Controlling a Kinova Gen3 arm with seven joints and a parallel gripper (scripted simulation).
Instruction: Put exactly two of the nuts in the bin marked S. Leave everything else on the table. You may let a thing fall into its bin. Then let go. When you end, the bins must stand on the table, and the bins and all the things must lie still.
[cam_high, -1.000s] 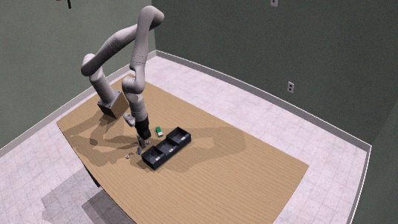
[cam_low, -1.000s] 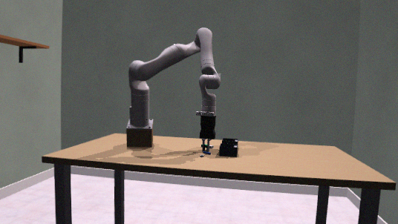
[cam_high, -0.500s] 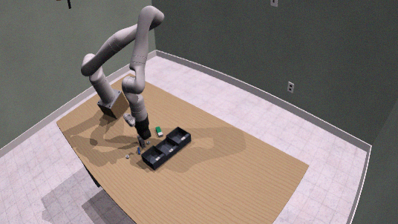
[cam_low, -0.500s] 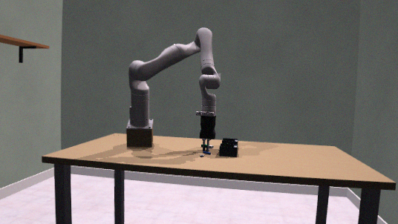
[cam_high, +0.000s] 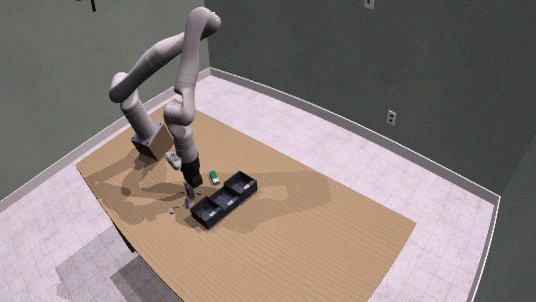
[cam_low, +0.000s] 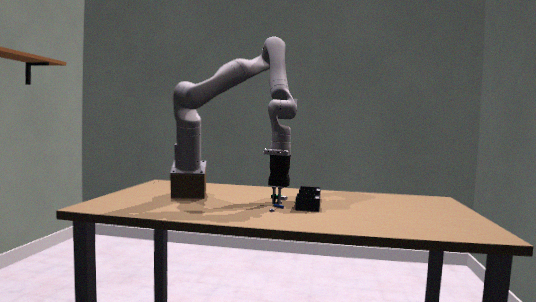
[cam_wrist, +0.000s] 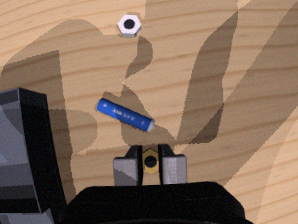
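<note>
The blue rod is 3 cm to the right of my hand, 2 cm below it and 2 cm ahead of it. Round my hand: bin 11 cm ahead, 8 cm to the left; then brass-coloured nut 2 cm below.
</note>
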